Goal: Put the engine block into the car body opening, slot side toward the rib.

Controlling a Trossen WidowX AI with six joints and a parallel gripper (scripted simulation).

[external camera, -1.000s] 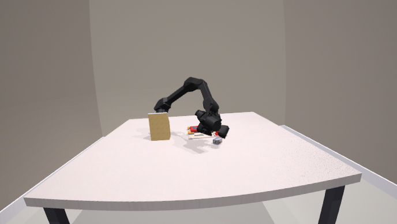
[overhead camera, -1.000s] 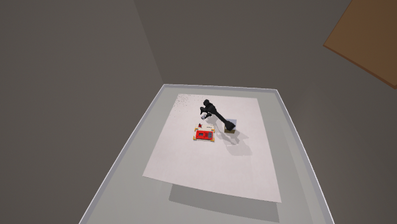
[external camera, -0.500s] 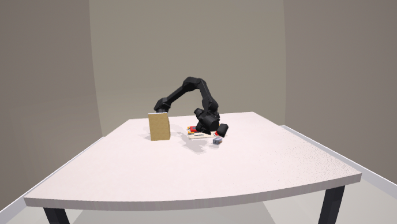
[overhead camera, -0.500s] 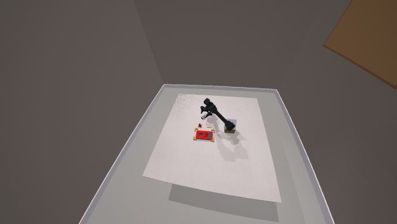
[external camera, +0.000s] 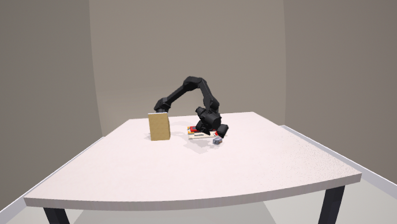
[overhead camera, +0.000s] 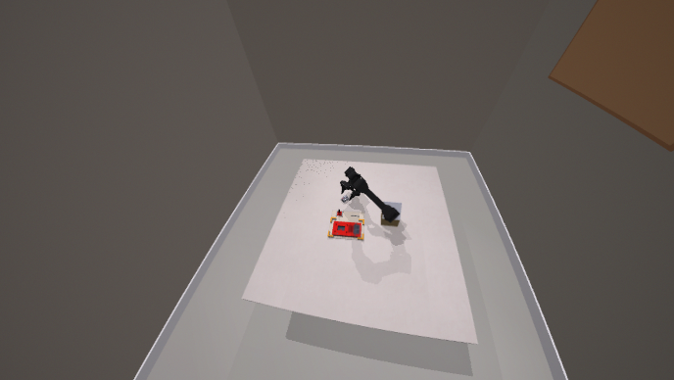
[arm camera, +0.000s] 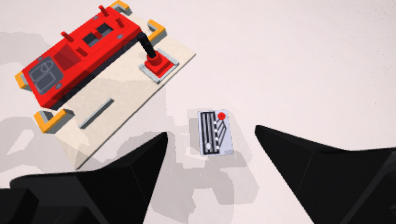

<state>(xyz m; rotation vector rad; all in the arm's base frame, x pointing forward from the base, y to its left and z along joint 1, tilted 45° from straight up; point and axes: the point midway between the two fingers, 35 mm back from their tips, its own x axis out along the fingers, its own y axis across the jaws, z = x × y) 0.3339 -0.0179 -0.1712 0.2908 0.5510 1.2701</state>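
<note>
The engine block lies 30 mm below my gripper tip. Also, from my gripper tip: cream base board (70 mm behind, 220 mm to the left, 30 mm below); black peg (10 mm ahead, 140 mm to the left, 10 mm below).
</note>
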